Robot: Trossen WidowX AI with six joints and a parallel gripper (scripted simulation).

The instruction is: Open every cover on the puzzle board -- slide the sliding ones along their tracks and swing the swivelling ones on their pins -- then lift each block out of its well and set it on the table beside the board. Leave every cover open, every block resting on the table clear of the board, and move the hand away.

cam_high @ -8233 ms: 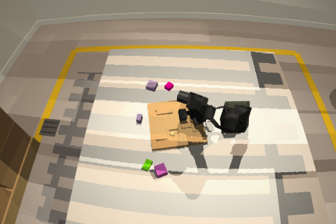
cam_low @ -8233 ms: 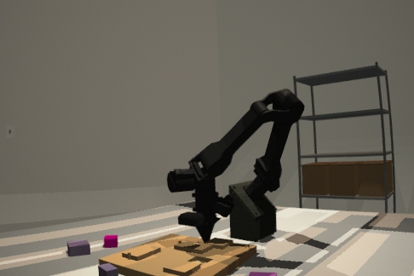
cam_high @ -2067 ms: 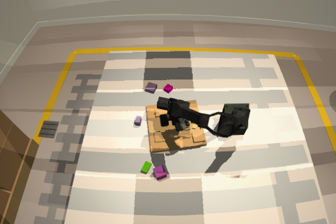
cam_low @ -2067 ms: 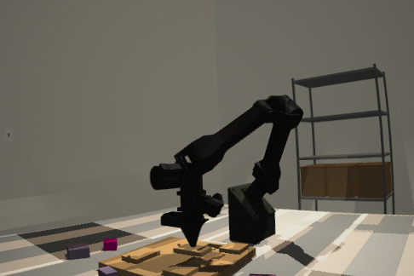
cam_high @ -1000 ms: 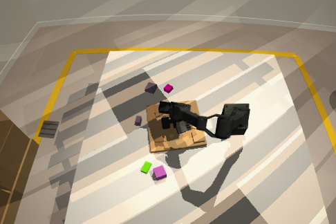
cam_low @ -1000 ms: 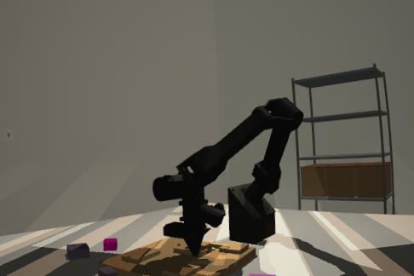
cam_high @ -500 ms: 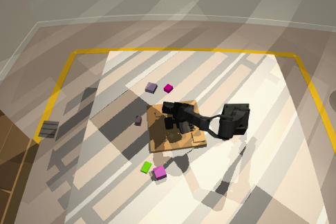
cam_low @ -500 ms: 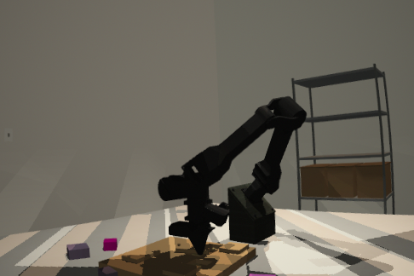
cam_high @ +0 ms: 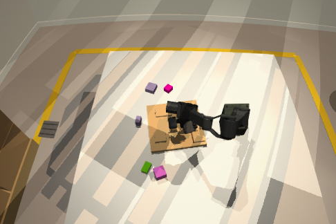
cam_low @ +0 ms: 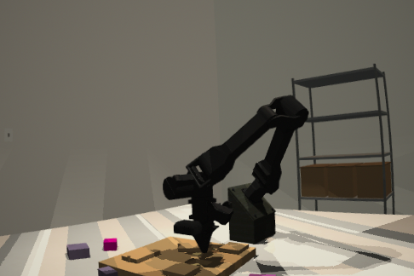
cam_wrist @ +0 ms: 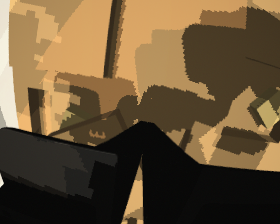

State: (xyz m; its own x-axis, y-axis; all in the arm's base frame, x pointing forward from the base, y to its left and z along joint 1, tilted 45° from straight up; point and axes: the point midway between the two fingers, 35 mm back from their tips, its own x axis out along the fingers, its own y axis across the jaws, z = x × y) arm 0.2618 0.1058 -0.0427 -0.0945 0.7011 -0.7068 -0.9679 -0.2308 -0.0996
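My gripper tip is now 4 cm short of the tan puzzle board and 2 cm to the left of it. Round my gripper tip: green block 24 cm to the left, 18 cm ahead, 2 cm below; then magenta block 28 cm to the right, 13 cm ahead, 1 cm below.
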